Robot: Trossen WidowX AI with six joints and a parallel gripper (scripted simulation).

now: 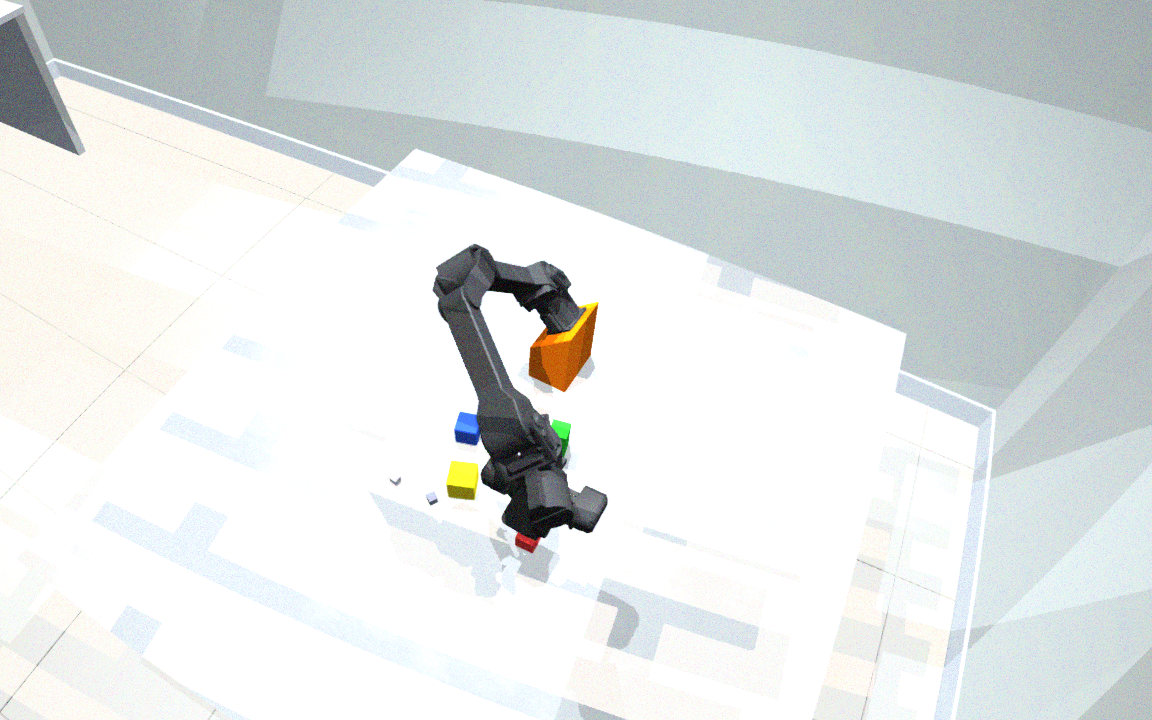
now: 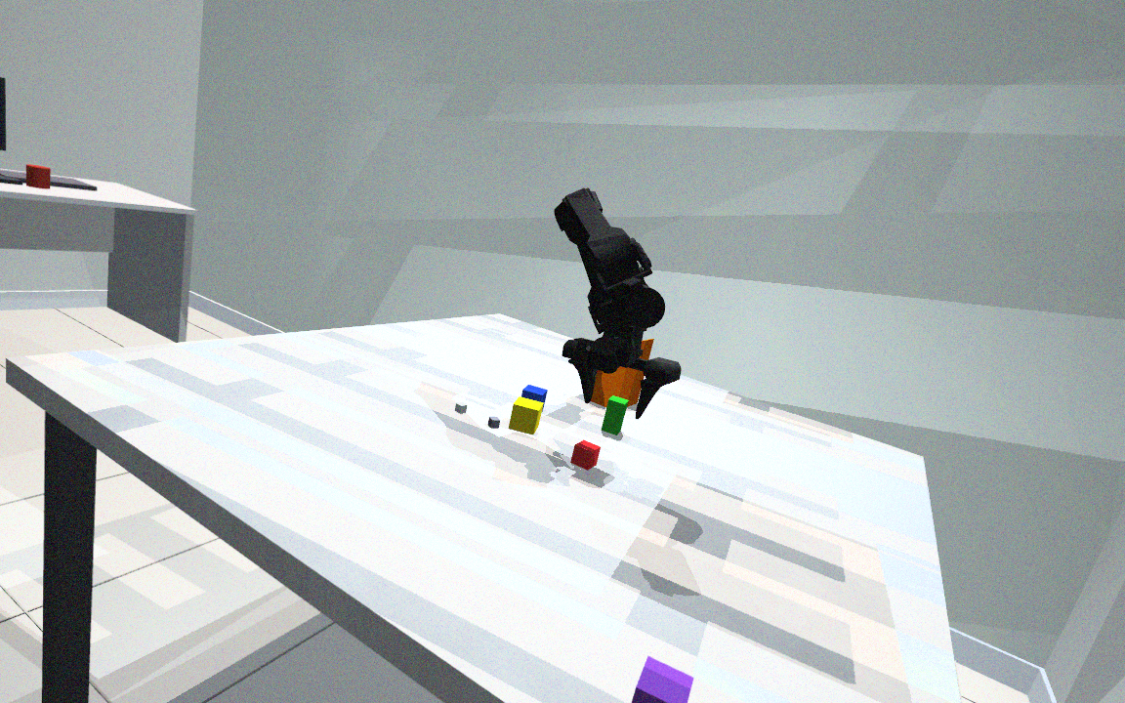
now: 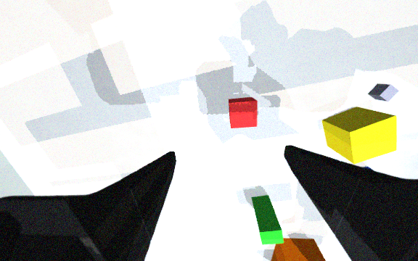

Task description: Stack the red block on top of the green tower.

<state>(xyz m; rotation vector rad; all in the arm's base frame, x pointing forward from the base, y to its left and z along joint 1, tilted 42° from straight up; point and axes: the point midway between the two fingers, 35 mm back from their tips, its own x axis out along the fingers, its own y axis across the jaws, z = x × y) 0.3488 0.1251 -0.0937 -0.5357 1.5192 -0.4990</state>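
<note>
Right now my gripper tip is 8 cm above the red block, 2 cm to the left of it and 1 cm short of it. Also, from my gripper tip: yellow block (17 cm to the right, 8 cm below, 2 cm behind); purple block (40 cm ahead, 29 cm to the left, 8 cm below); blue block (22 cm to the right, 11 cm behind, 8 cm below).
</note>
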